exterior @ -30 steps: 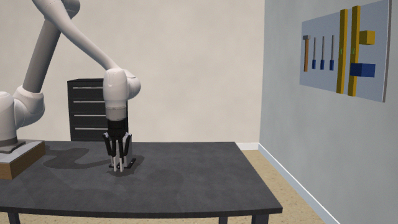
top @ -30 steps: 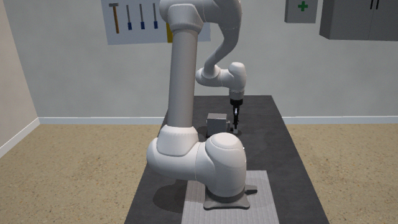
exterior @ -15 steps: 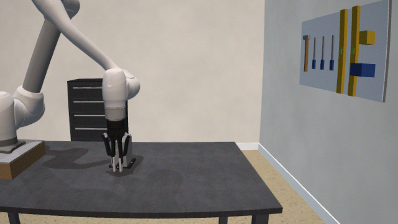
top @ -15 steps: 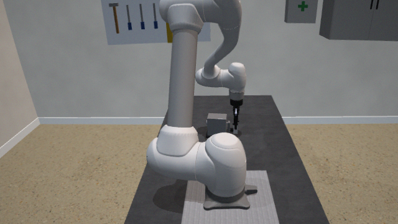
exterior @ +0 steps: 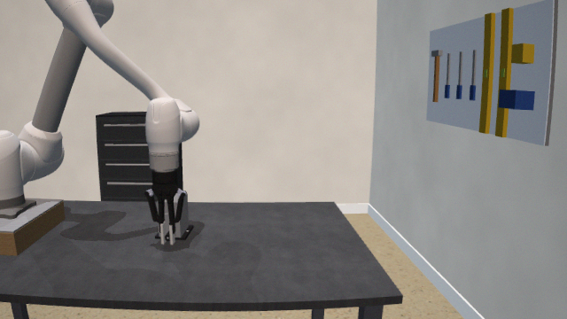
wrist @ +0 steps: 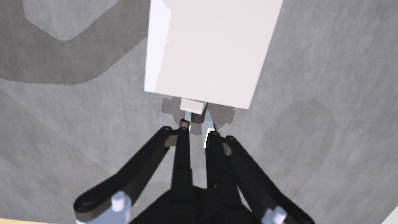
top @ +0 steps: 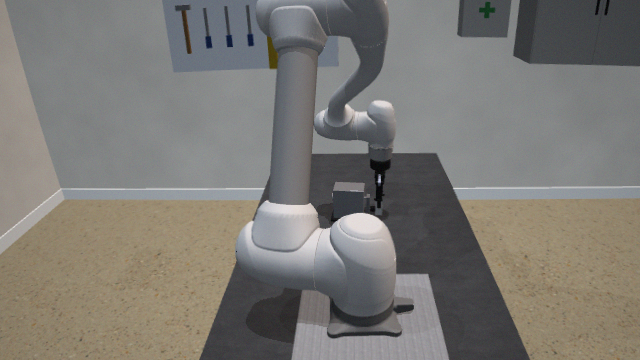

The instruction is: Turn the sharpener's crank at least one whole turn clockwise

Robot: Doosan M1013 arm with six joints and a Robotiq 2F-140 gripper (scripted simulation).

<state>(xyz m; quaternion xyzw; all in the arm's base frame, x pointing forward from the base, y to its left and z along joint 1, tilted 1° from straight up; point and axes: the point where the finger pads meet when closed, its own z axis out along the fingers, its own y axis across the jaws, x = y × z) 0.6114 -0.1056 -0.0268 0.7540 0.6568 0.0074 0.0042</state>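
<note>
The crank knob lies 20 mm to the left of my hand and 20 mm below it. Also, from my hand: crank 20 mm to the left, 10 mm below.
</note>
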